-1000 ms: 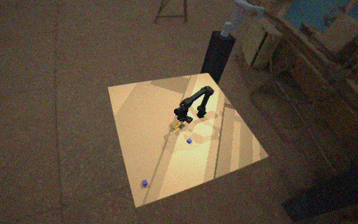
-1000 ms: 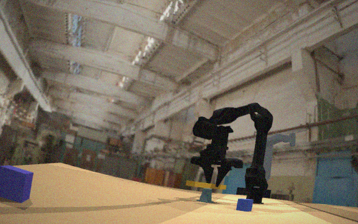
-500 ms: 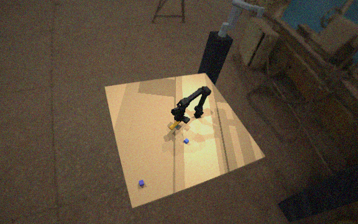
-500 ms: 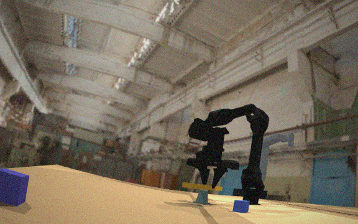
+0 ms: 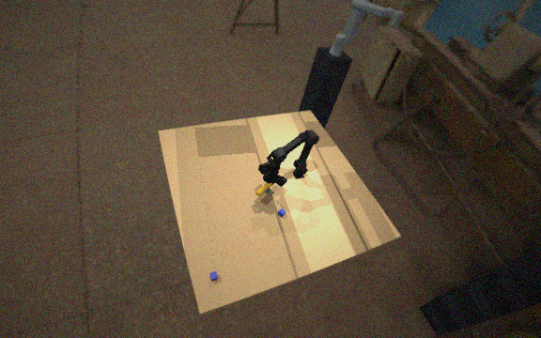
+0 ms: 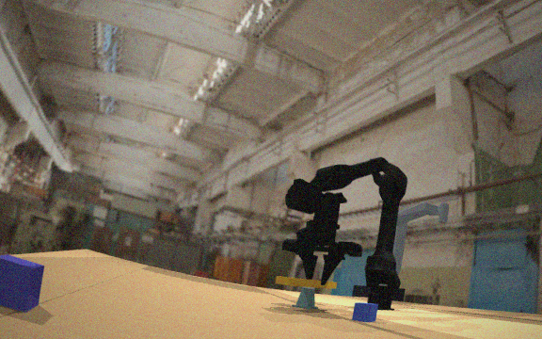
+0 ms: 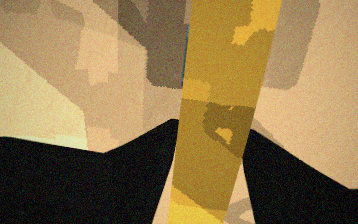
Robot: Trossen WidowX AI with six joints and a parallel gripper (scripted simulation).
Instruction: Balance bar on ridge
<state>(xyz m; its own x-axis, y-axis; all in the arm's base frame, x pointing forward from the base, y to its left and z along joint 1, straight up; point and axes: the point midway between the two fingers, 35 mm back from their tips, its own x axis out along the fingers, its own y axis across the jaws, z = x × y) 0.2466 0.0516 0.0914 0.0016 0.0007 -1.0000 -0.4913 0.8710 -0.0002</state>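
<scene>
Now: gripper tip 20 mm short of the yellow bar and 10 mm to the right of it. Also, from my gripper tip: blue cube 490 mm ahead, 450 mm to the left, 40 mm below.
</scene>
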